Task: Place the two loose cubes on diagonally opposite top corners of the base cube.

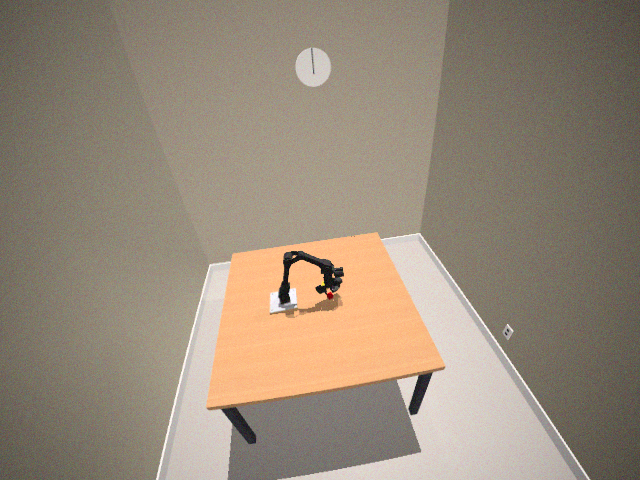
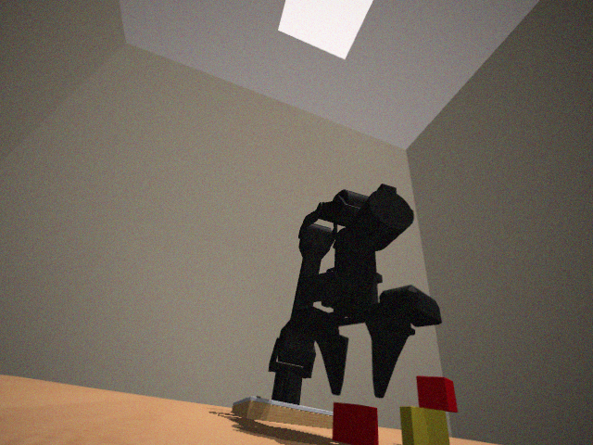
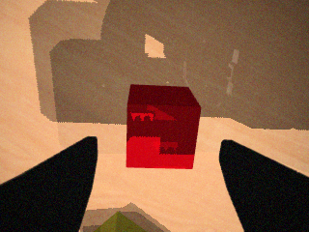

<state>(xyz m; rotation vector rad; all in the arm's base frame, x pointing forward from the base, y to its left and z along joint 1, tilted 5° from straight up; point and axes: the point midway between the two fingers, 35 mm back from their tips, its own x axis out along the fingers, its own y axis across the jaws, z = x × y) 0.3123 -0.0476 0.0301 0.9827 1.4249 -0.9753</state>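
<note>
Right now the red cube is 20 mm below my gripper tip. From my gripper tip the other things lie so: yellow cube (10 mm behind, 100 mm to the left, 20 mm below).
</note>
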